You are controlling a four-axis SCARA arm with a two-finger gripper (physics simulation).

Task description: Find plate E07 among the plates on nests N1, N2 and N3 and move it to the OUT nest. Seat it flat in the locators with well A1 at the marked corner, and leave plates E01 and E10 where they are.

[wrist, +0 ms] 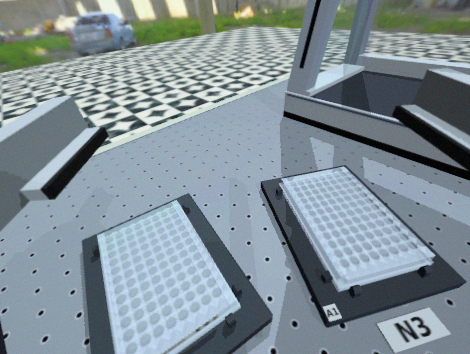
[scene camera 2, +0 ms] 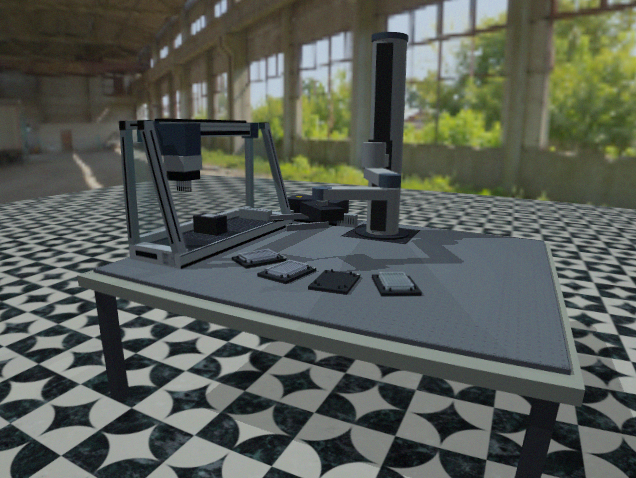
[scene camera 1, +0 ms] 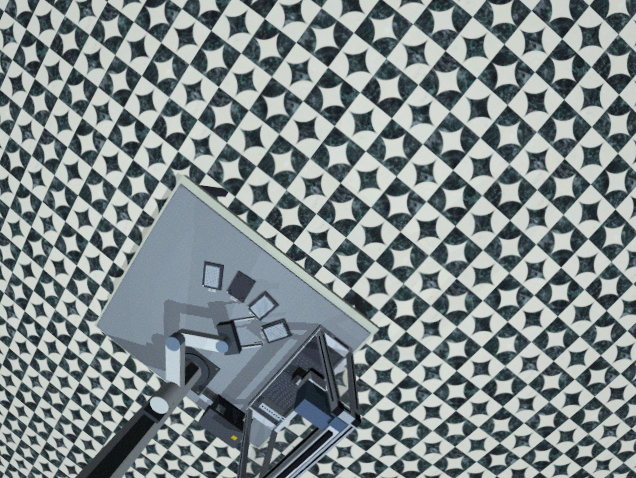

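Seen in the pictures: gripper, fingertip midpoint: (wrist: 248, 104) (scene camera 2: 277, 223) (scene camera 1: 258, 331); arm's base at its link origin: (scene camera 2: 381, 235) (scene camera 1: 193, 368).
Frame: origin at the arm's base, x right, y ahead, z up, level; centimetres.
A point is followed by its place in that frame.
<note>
A clear 96-well plate (wrist: 357, 220) @[x 27.0, y 62.1, z 3.5 cm] (scene camera 1: 276, 331) @[x 27.0, y 64.5, z 3.5 cm] (scene camera 2: 259, 256) @[x 25.1, y 66.0, z 3.7 cm] sits on the dark nest labelled N3 (wrist: 414, 328) @[x 22.2, y 55.1, z 1.5 cm], whose A1 tag (wrist: 332, 312) @[x 18.5, y 59.7, z 2.5 cm] is at its near left corner. A second plate (wrist: 160, 275) @[x 10.4, y 70.4, z 3.9 cm] (scene camera 1: 263, 305) @[x 10.7, y 73.4, z 3.9 cm] (scene camera 2: 286, 269) @[x 9.3, y 74.6, z 3.9 cm] sits on the neighbouring nest. A third plate (scene camera 1: 212, 274) @[x -25.2, y 68.3, z 3.3 cm] (scene camera 2: 395, 280) @[x -24.9, y 68.1, z 3.6 cm] sits on the far end nest. Between these two is a bare nest (scene camera 1: 241, 286) @[x -6.9, y 73.5, z 2.5 cm] (scene camera 2: 334, 281) @[x -7.4, y 74.3, z 2.5 cm]; its label is unreadable. No plate number is legible. My gripper (wrist: 248, 104) @[x 17.1, y 66.6, z 16.8 cm] (scene camera 1: 256, 332) @[x 17.1, y 66.6, z 16.8 cm] (scene camera 2: 281, 222) @[x 17.1, y 66.6, z 16.8 cm] is open and empty, above table height and beside the N3 nest, on the arm-column side.
A gantry frame (scene camera 1: 321, 359) @[x 50.5, y 81.5, z 25.4 cm] (scene camera 2: 164, 205) @[x 50.6, y 85.0, z 23.0 cm] (wrist: 302, 60) @[x 46.7, y 83.1, z 11.6 cm] with a hanging blue head (scene camera 1: 314, 403) @[x 51.5, y 77.8, z 49.0 cm] (scene camera 2: 179, 139) @[x 49.1, y 77.8, z 44.7 cm] stands beside the N3 end of the nest row. A black block (scene camera 2: 209, 224) @[x 55.0, y 56.5, z 10.4 cm] is in its tray. The arm column (scene camera 2: 402, 128) @[x -7.4, y 1.0, z 49.4 cm] rises behind the nests. A dark box (scene camera 1: 221, 422) @[x 36.8, y -7.6, z 12.7 cm] stands near the column.
</note>
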